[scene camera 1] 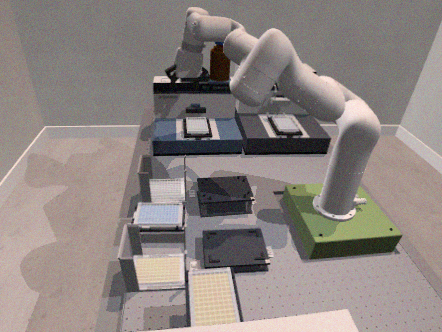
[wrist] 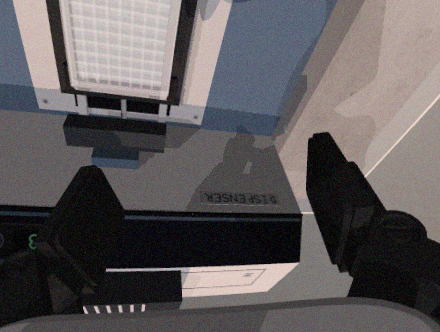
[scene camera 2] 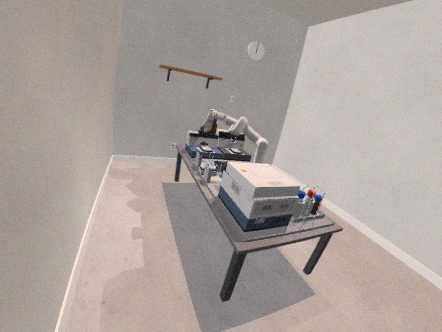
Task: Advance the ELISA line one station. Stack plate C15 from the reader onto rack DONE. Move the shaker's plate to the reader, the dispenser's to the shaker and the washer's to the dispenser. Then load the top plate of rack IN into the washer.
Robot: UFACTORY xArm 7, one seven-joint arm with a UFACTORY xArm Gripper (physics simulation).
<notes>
My gripper (wrist: 206,176) is open, holding nothing. I also see a DISPENSER label (wrist: 206,197).
</notes>
